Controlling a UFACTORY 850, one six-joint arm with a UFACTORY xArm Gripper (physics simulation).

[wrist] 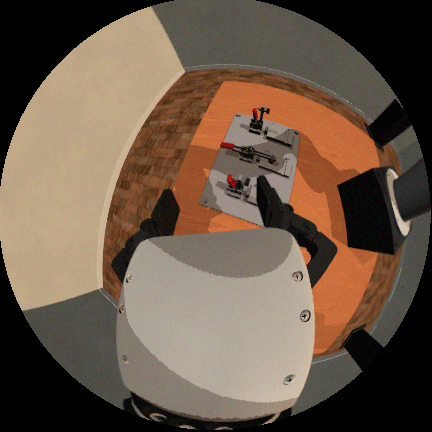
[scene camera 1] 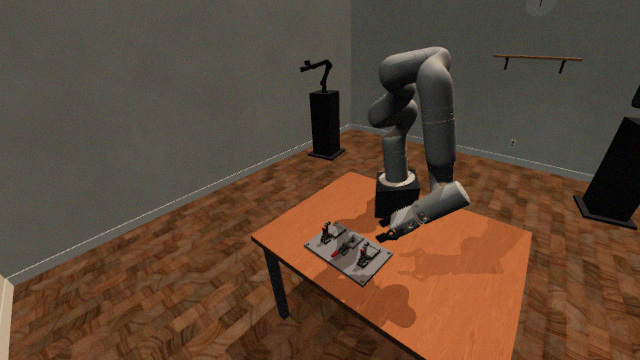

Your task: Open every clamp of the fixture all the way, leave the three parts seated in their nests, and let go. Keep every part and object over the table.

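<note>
The grey fixture plate (scene camera 1: 352, 272) (wrist: 215, 197) lies on the table with three clamps in a row. The middle clamp (scene camera 1: 344, 247) (wrist: 248, 153) has its red handle flat outward and its bar low over its nest. The clamp at the plate's left end in the scene view (scene camera 1: 326, 234) (wrist: 257, 122) has its red handle and its bar standing up. The clamp at the right end (scene camera 1: 365, 256) (wrist: 237, 186) also shows a raised red handle and bar, partly behind a finger in the wrist view. Grey parts are hard to tell from their nests. My gripper (scene camera 1: 381, 230) (wrist: 214, 192) is open and empty, above the table beside the plate's right-end side.
The orange table (scene camera 1: 460, 300) (wrist: 200, 120) carries the robot's black base block (scene camera 1: 396, 200) (wrist: 367, 210) behind the plate. A black pedestal (scene camera 1: 325, 122) with a small arm stands on the floor behind the table. Another black pedestal (scene camera 1: 612, 172) stands at the right.
</note>
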